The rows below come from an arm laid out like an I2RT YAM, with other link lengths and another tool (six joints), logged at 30 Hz.
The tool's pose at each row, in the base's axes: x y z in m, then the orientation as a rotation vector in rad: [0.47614 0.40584 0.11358 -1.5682 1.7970 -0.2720]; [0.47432 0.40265 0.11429 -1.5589 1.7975 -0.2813]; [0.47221 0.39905 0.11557 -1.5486 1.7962 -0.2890]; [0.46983 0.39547 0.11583 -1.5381 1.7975 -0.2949]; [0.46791 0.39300 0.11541 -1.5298 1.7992 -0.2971]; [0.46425 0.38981 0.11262 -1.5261 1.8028 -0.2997]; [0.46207 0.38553 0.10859 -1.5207 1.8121 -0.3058]
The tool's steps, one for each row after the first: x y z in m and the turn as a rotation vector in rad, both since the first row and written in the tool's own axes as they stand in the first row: [0.00268 0.00024 -0.00260 0.0098 0.0028 0.0030]; [0.00552 0.00027 -0.00591 0.0202 0.0033 0.0064]; [0.00873 0.00111 -0.00866 0.0286 0.0046 0.0115]; [0.01117 0.00226 -0.01030 0.0338 0.0048 0.0165]; [0.01516 0.00598 -0.01156 0.0357 0.0078 0.0194]; [0.02064 0.00902 -0.01131 0.0377 0.0160 0.0247]
